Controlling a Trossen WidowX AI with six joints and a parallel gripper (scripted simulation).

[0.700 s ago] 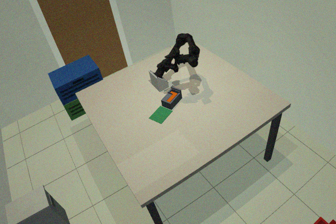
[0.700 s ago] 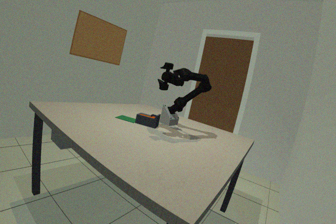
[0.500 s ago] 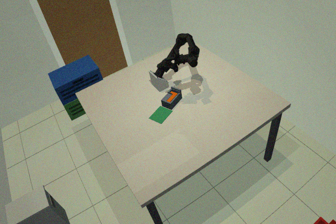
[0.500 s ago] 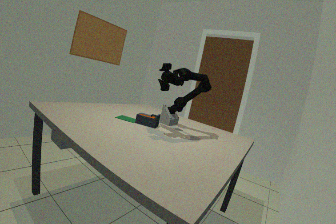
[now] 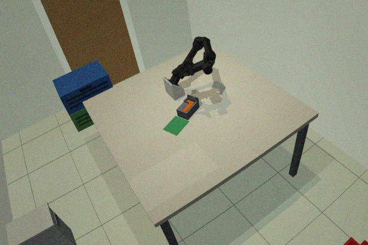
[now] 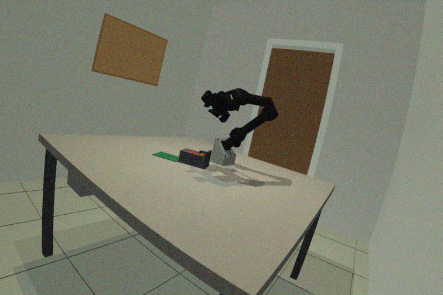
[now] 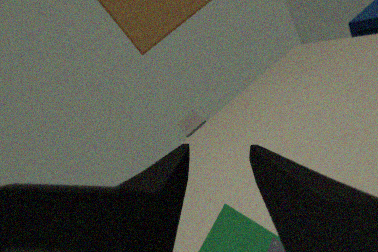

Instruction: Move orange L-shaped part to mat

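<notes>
Now: the orange L-shaped part 20 mm ahead of my gripper tip, 20 mm to the left of it and 260 mm below it. From my gripper tip the other things lie so: green mat (90 mm ahead, 130 mm to the right, 330 mm below).
</notes>
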